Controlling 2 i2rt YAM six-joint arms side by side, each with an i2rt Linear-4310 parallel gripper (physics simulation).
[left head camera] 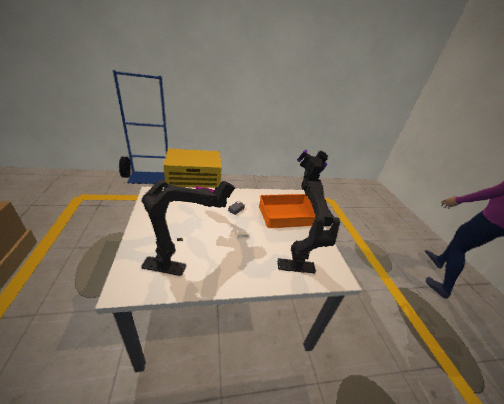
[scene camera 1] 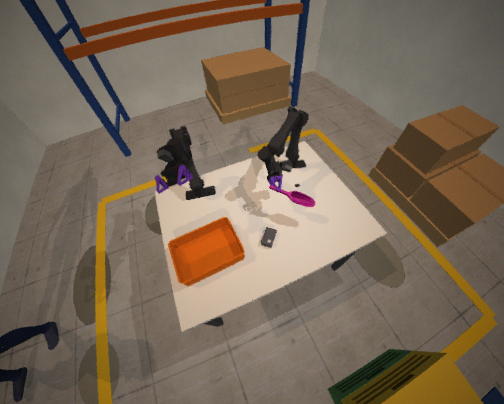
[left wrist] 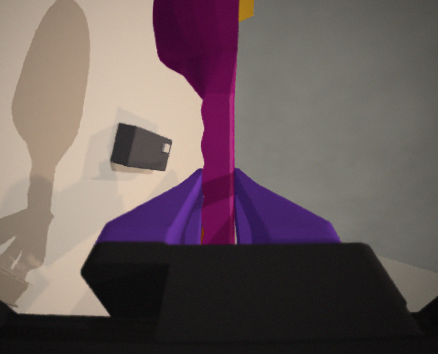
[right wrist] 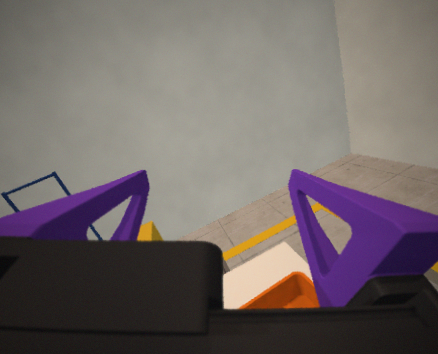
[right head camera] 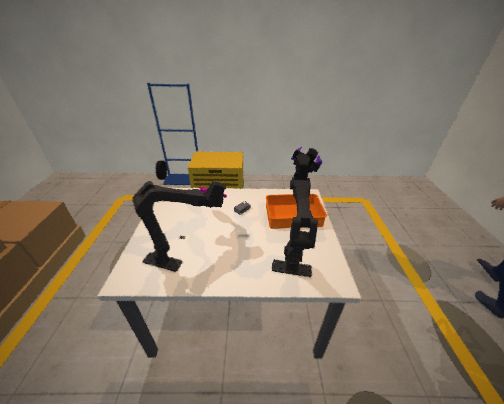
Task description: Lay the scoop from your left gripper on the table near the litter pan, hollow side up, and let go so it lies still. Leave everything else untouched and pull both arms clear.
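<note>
The magenta scoop is held above the table, its bowl bulging down toward the tabletop. My left gripper is shut on its handle. In the head views the left arm hides most of the scoop. The orange litter pan stands at the table's right rear in the head views, well apart from the scoop. My right gripper is open and empty, raised high; part of the pan shows beneath it in the right wrist view.
A dark grey block lies between the scoop and the pan. A small dark piece lies near the left arm. A small pale item lies mid-table. A yellow cabinet stands behind the table.
</note>
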